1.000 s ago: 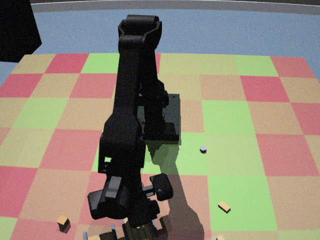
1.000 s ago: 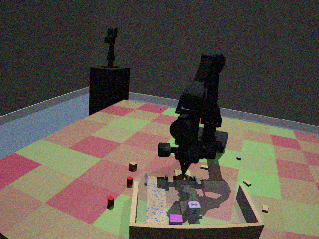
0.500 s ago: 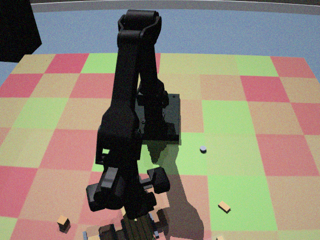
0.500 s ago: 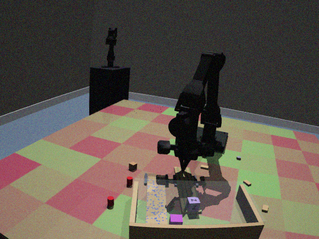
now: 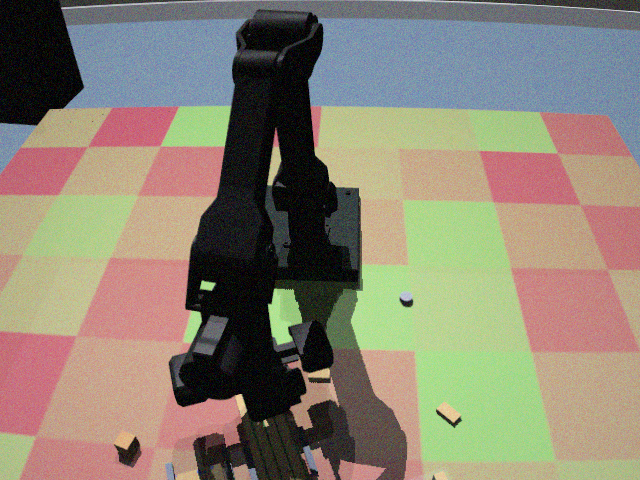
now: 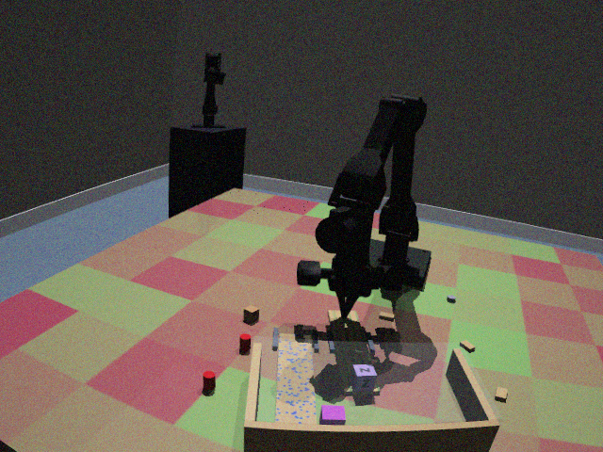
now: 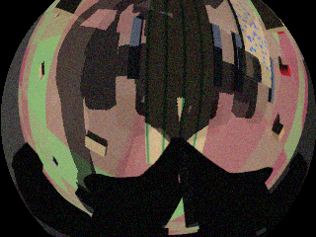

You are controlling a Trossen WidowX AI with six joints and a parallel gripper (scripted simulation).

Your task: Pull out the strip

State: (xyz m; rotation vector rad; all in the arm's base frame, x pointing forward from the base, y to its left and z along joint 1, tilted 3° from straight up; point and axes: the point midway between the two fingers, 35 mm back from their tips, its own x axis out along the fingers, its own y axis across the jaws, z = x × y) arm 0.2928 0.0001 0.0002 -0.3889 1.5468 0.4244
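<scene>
My gripper tip is 90 mm short of the striped strip and 50 mm to the right of it. Round my gripper tip: tan cube: 100 mm ahead, 140 mm to the right.
</scene>
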